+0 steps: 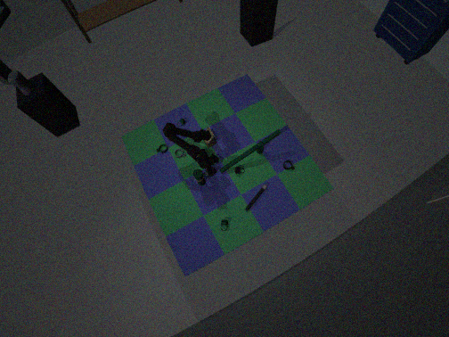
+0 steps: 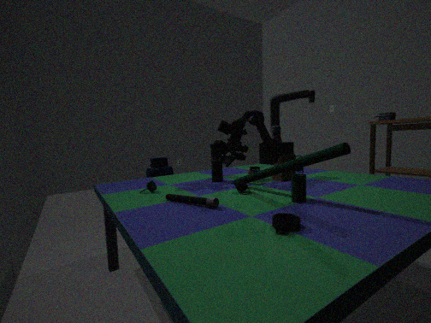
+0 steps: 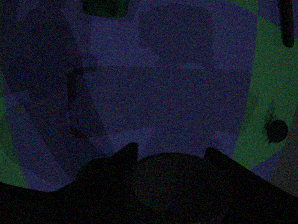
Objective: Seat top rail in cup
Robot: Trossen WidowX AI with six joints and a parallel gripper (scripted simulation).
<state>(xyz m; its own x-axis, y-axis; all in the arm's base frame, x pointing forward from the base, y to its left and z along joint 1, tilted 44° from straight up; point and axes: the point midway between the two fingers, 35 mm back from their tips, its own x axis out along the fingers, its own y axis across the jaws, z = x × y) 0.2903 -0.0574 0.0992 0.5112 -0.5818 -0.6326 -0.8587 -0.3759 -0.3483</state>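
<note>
Now: the rail-end cup 3 cm to the right of my gripper tip, 3 cm above it and 2 cm behind it. Also, from my gripper tip: round band 57 cm to the left, 19 cm ahead, 8 cm below; short line post 44 cm to the left, 3 cm behind, 1 cm above.
</note>
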